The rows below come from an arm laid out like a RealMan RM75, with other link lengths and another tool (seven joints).
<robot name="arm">
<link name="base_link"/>
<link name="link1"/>
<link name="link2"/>
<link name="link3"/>
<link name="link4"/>
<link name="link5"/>
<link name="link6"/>
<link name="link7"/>
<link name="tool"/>
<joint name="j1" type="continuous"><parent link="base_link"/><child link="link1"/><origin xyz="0 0 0.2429" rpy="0 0 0"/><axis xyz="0 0 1"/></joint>
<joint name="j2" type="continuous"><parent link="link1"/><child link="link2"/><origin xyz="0 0 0" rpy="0 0 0"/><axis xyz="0 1 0"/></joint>
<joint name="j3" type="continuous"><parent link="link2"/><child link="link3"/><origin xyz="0 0 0.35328" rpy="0 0 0"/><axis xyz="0 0 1"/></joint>
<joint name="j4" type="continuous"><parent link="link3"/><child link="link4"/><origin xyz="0 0 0" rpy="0 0 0"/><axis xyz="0 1 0"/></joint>
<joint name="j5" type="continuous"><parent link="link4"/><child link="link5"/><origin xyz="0 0 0.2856" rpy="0 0 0"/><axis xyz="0 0 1"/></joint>
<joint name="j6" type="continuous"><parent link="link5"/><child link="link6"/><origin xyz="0 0 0" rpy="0 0 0"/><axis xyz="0 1 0"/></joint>
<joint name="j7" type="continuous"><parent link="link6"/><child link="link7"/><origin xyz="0 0 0.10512" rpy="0 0 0"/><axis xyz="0 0 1"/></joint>
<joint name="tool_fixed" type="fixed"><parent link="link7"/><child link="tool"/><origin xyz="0.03 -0.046 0.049" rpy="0 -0.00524 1.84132"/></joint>
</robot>
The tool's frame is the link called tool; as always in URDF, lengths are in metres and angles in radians. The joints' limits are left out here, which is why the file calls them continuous.
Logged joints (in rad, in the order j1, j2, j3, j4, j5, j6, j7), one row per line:
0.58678, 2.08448, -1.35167, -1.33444, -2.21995, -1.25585, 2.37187
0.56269, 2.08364, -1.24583, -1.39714, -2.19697, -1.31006, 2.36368
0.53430, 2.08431, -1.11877, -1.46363, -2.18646, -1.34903, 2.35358
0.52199, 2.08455, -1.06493, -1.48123, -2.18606, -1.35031, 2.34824
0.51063, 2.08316, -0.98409, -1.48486, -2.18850, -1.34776, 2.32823
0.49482, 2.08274, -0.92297, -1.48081, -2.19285, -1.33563, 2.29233
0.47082, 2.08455, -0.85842, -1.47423, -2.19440, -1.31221, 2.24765
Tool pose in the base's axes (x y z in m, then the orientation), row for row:
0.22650, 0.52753, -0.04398, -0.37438, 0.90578, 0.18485, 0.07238
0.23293, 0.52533, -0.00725, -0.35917, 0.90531, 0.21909, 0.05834
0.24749, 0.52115, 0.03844, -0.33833, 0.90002, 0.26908, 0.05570
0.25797, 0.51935, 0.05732, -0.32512, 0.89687, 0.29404, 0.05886
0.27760, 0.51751, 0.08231, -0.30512, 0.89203, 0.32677, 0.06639
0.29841, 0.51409, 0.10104, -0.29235, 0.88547, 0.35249, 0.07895
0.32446, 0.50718, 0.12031, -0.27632, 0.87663, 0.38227, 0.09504
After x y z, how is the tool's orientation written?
As a quaternion, x y z w.
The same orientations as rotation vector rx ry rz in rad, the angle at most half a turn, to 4 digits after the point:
-1.1249, 2.7215, 0.5554
-1.0883, 2.7431, 0.6638
-1.0268, 2.7314, 0.8166
-0.9848, 2.7167, 0.8907
-0.9200, 2.6898, 0.9853
-0.8750, 2.6501, 1.0550
-0.8192, 2.5989, 1.1333

